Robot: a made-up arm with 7 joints. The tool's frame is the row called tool. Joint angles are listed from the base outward. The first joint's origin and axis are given. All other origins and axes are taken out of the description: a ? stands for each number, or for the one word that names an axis. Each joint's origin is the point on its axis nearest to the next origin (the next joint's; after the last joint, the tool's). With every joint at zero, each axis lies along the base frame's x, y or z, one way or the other. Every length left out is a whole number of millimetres.
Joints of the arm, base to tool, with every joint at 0 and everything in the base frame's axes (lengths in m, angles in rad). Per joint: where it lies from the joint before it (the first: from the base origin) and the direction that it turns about. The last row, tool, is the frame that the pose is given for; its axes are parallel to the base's.
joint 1: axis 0 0 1 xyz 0.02 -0.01 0.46
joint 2: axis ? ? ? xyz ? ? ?
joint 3: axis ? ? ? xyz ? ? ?
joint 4: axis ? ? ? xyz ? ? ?
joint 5: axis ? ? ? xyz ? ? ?
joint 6: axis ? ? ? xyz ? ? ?
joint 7: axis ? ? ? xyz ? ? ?
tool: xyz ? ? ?
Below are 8 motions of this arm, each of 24 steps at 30 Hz.
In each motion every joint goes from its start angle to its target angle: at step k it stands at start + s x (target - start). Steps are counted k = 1, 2, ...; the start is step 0. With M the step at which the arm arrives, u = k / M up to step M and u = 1 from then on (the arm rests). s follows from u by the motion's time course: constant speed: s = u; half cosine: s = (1 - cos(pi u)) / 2; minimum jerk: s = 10 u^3 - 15 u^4 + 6 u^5.
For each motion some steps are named. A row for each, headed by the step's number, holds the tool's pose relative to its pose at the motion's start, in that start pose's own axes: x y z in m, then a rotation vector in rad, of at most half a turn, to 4 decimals.
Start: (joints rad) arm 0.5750 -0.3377 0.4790 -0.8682 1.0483 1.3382 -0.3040
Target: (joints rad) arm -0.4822 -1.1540 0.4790 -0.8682 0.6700 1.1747 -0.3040
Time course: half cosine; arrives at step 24
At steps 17, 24:
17: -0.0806 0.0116 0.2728 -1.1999 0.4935 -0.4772
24: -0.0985 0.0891 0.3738 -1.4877 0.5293 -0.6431

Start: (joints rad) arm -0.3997 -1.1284 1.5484 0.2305 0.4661 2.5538 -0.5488
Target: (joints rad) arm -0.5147 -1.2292 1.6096 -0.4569 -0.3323 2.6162 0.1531
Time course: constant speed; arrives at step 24
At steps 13, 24:
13: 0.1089 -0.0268 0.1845 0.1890 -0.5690 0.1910
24: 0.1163 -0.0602 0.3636 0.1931 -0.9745 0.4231

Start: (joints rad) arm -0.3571 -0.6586 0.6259 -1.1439 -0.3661 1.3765 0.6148
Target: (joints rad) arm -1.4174 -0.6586 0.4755 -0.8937 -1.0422 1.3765 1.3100
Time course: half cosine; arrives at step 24
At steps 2, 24:
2: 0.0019 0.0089 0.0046 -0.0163 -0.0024 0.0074
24: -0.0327 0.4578 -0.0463 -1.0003 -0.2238 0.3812

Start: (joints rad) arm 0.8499 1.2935 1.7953 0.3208 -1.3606 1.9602 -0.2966
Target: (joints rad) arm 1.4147 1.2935 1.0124 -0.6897 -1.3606 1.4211 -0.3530
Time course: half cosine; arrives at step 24
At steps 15, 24:
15: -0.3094 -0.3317 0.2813 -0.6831 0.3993 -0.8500
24: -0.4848 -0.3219 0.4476 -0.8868 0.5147 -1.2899

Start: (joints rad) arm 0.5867 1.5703 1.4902 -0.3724 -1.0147 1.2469 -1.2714
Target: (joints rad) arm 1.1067 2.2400 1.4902 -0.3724 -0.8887 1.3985 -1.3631
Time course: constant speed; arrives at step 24
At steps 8, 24:
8: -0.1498 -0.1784 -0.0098 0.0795 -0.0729 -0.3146
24: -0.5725 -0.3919 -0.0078 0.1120 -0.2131 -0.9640

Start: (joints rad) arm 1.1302 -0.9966 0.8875 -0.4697 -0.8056 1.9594 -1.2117
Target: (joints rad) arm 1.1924 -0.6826 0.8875 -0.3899 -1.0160 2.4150 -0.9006
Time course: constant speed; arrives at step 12
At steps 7, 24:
7: -0.0030 -0.0816 0.0644 0.1757 -0.2289 -0.3328
24: -0.0123 -0.1368 0.0984 0.2949 -0.4246 -0.5531

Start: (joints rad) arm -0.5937 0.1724 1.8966 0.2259 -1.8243 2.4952 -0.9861
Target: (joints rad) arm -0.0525 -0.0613 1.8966 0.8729 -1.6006 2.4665 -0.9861
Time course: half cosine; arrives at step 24
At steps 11, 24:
11: -0.0745 0.0928 -0.0150 0.3818 0.1008 -0.1092
24: -0.1328 0.2049 0.0382 0.8924 0.1735 -0.3034

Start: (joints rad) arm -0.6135 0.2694 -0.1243 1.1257 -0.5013 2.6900 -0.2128
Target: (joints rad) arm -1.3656 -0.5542 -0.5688 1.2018 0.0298 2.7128 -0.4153
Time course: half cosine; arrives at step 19
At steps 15, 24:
15: -0.3204 -0.1139 -0.1135 -0.8401 0.9618 0.1529
24: -0.3620 -0.1441 -0.0902 -0.9630 1.0624 0.1621

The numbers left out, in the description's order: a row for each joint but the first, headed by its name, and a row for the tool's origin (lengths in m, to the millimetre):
joint 2: axis 0 -1 0, xyz 0.02 -0.13 0
joint 3: axis 0 0 1, xyz 0 0 0.37
joint 4: axis 0 1 0, xyz -0.01 0.03 0
joint 5: axis 0 0 1, xyz -0.03 0 0.4
joint 6: axis 0 -1 0, xyz 0.02 -0.14 0
joint 7: axis 1 0 0, xyz 0.02 0 0.14
tool: xyz 0 -0.02 -0.01

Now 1 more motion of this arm.
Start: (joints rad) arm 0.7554 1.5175 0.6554 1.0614 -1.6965 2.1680 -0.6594
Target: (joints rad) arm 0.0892 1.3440 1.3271 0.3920 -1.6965 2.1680 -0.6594
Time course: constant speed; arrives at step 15
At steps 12, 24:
12: 0.1609 -0.1034 0.1199 0.0971 -0.2720 -0.4084
24: 0.1921 -0.0982 0.1338 0.1782 -0.2910 -0.4756

